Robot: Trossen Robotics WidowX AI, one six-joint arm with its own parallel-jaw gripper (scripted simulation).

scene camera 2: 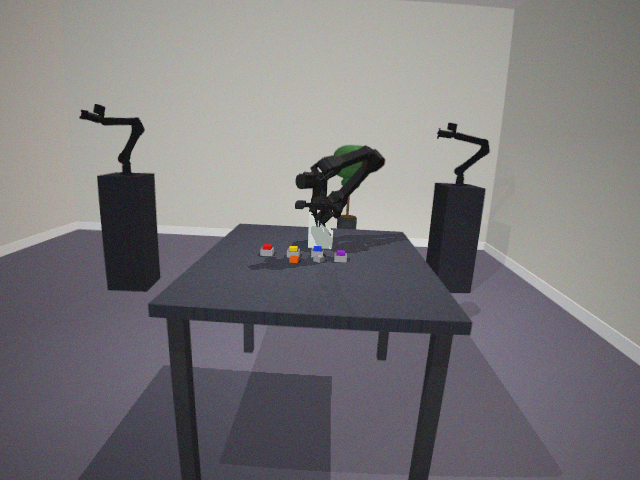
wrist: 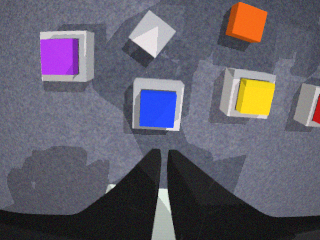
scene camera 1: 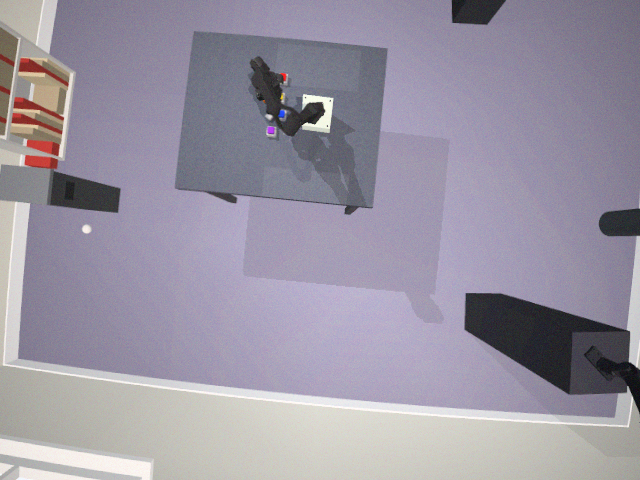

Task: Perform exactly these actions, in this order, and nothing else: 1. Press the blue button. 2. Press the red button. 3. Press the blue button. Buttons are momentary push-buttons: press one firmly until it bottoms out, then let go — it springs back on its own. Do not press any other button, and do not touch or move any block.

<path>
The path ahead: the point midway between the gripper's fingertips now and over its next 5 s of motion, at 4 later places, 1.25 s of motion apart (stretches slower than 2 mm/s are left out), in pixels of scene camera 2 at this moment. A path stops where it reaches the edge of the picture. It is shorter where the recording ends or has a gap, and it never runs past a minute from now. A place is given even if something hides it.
My gripper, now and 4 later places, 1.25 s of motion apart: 318, 226; 267, 240; 266, 238; 317, 235; 317, 248
</path>
